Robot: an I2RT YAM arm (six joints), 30 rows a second.
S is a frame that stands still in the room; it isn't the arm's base.
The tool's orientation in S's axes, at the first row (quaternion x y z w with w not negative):
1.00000, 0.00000, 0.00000, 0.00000
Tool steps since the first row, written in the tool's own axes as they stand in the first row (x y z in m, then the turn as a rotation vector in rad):
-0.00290, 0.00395, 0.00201, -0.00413, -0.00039, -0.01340
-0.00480, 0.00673, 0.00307, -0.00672, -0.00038, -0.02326
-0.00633, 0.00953, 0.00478, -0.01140, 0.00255, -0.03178
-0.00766, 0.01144, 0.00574, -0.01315, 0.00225, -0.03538
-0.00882, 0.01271, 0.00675, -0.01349, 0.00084, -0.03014
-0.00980, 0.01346, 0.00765, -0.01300, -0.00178, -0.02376
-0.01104, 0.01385, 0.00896, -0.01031, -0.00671, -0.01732
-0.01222, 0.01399, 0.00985, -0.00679, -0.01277, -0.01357
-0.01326, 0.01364, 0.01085, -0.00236, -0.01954, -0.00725
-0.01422, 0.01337, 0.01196, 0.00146, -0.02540, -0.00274
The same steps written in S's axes. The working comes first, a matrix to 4 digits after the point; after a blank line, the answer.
The tool's axes in the first row as the columns of a matrix, in S's axes (used below as rounded here):
1.0000, 0.0000, 0.0000
0.0000, -1.0000, 0.0000
0.0000, 0.0000, -1.0000

-0.00290, -0.00395, -0.00201, -0.00413, 0.00039, 0.01340
-0.00480, -0.00673, -0.00307, -0.00672, 0.00038, 0.02326
-0.00633, -0.00953, -0.00478, -0.01140, -0.00255, 0.03178
-0.00766, -0.01144, -0.00574, -0.01315, -0.00225, 0.03538
-0.00882, -0.01271, -0.00675, -0.01349, -0.00084, 0.03014
-0.00980, -0.01346, -0.00765, -0.01300, 0.00178, 0.02376
-0.01104, -0.01385, -0.00896, -0.01031, 0.00671, 0.01732
-0.01222, -0.01399, -0.00985, -0.00679, 0.01277, 0.01357
-0.01326, -0.01364, -0.01085, -0.00236, 0.01954, 0.00725
-0.01422, -0.01337, -0.01196, 0.00146, 0.02540, 0.00274

